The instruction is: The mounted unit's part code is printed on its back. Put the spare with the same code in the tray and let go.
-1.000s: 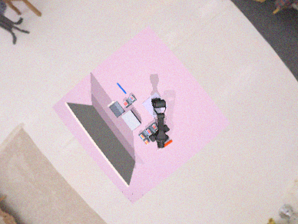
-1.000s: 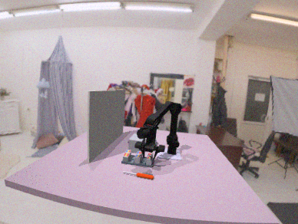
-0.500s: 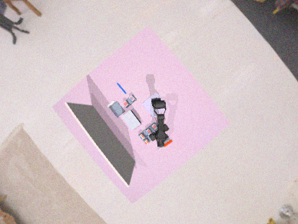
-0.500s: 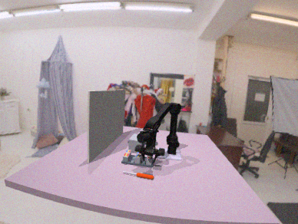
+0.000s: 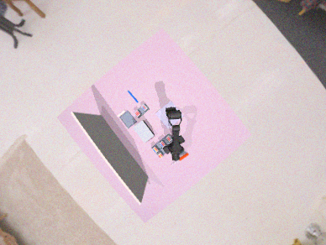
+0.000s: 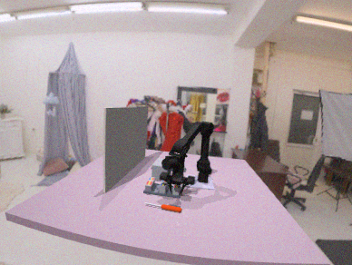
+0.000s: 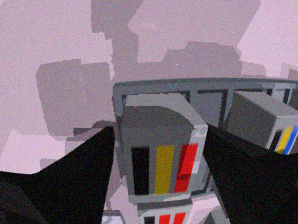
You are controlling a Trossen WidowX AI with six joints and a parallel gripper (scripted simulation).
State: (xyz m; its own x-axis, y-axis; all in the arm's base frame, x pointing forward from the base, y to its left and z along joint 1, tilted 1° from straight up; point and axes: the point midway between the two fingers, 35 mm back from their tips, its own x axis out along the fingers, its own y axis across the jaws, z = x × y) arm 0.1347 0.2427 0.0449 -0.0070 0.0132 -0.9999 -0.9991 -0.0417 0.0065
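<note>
Right now the grey tray is 40 cm to the right of my gripper tip, 21 cm ahead of it and 1 cm below it. Also, from my gripper tip: grey box-shaped unit: 22 cm to the right, 15 cm ahead, 3 cm above; tall grey panel: 38 cm ahead, 22 cm to the right, 21 cm above; grey spare block: 2 cm above.
</note>
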